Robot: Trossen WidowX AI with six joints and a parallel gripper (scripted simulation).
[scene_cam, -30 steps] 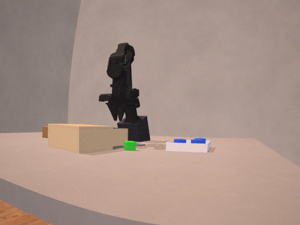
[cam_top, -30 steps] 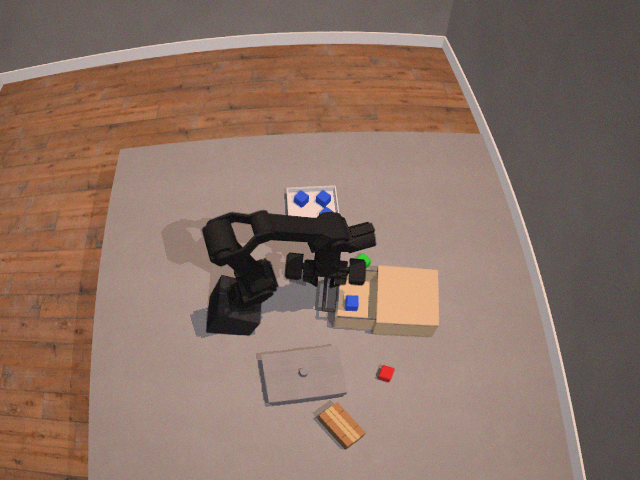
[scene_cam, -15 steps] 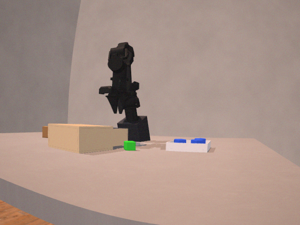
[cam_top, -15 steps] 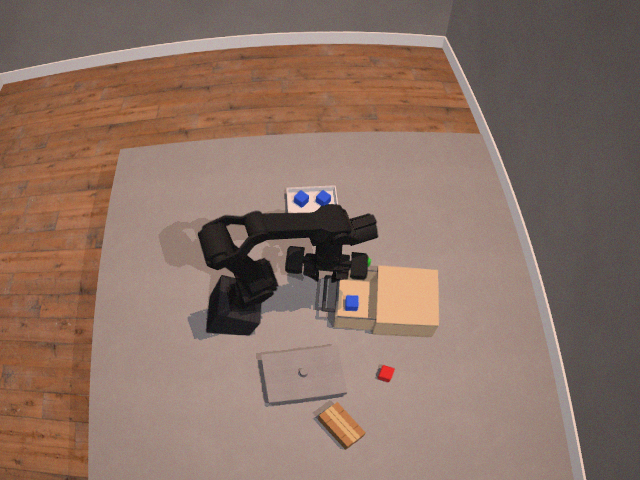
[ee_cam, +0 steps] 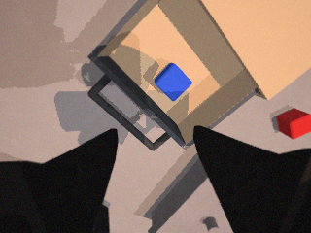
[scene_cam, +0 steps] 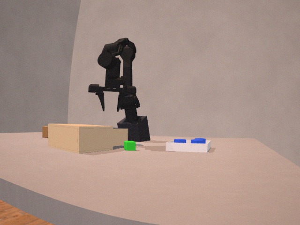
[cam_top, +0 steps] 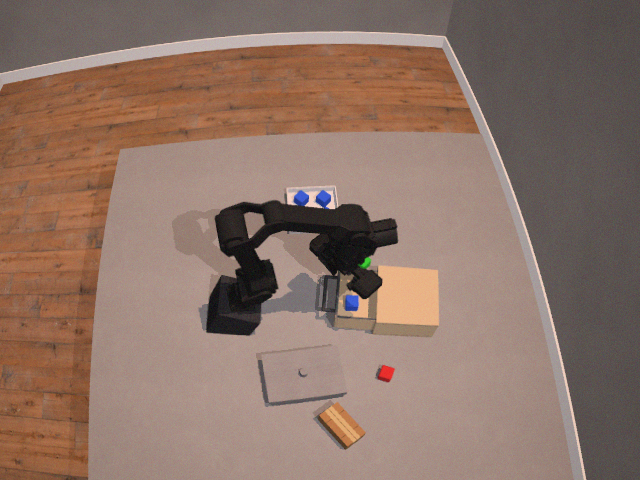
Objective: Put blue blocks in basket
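The white basket lies 20 mm ahead of my hand, 310 mm to the left of it and 150 mm below it. From my hand the other things lie so: green block (100 mm ahead, 100 mm to the left, 150 mm below); then tan drawer cabinet (120 mm ahead, 40 mm to the right, 130 mm below); then knobbed lid (150 mm behind, 180 mm to the right, 120 mm below).
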